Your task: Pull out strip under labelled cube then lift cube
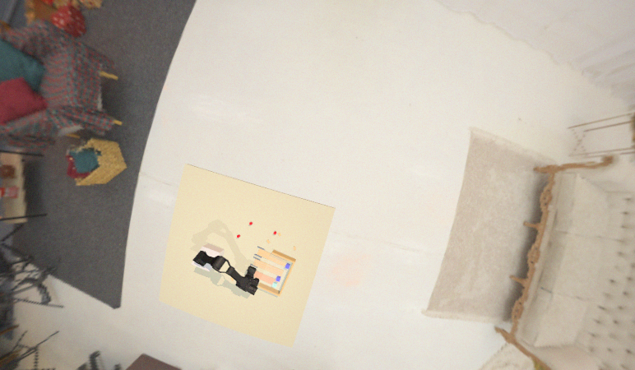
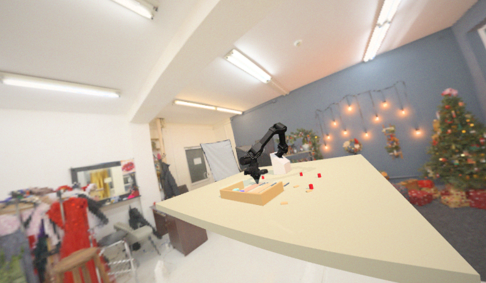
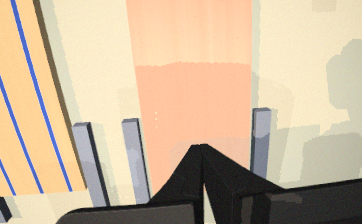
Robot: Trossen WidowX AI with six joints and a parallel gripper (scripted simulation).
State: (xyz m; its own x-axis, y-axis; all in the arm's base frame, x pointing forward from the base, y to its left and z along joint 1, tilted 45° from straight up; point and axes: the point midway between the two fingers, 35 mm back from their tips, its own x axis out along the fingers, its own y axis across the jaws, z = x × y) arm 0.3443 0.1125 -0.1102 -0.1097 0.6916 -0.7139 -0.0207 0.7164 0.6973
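Right now the salmon-pink strip is 100 mm ahead of my gripper tip. Also, from my gripper tip: labelled cube (200 mm ahead, 10 mm above).
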